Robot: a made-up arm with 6 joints.
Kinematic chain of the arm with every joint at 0, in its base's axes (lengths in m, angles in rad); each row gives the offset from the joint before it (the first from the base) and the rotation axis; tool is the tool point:
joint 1: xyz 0 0 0.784 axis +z
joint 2: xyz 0.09 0 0 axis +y
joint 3: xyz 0 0 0.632 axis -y
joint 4: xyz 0 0 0.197 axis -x
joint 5: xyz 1.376 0 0 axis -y
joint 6: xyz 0.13 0 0 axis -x
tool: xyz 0 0 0
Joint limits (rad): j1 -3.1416..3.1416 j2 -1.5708..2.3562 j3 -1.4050..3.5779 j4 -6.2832..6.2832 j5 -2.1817..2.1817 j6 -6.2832..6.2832
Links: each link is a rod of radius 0.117 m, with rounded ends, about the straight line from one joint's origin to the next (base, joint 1, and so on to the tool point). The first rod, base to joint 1, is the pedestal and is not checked.
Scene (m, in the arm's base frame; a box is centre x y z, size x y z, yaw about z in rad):
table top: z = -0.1
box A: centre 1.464 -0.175 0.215 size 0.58 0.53 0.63 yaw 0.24
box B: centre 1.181 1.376 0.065 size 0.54 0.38 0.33 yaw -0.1
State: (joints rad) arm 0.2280 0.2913 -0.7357 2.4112 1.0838 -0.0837
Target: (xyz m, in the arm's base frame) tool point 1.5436 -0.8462 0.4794
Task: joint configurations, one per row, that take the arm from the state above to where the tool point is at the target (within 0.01 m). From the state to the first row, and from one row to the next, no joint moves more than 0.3 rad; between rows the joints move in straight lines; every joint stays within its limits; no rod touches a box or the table.
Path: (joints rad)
1: 0.3583 0.0985 -0.4487 2.3503 1.0379 -0.1990
2: 0.4887 -0.0943 -0.1618 2.2895 0.9920 -0.3142
3: 0.2899 0.1241 -0.0144 2.4276 0.9954 -0.1969
4: 0.0910 0.3425 0.1329 2.5658 0.9988 -0.0795
5: -0.1078 0.5609 0.2802 2.7040 1.0021 0.0378
6: -0.3231 0.6444 0.1824 2.5460 0.9104 -0.0229
7: -0.5384 0.7279 0.0846 2.3880 0.8187 -0.0837

